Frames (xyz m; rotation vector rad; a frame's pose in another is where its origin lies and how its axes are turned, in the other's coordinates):
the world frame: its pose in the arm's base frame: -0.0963 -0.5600 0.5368 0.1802 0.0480 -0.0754
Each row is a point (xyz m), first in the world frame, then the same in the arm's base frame.
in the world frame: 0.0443 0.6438 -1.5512
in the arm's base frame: -0.0646 0.3489 -0.8759
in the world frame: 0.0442 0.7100 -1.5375
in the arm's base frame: -0.0589 0.4113 -0.8507
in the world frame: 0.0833 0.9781 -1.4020
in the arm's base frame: 0.0068 0.6471 -0.6721
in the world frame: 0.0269 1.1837 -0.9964
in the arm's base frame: -0.0165 0.7794 -0.2341
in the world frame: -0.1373 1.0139 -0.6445
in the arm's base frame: -0.1791 0.5608 0.0906
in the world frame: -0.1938 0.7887 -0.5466
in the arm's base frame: -0.2492 0.3262 0.1500
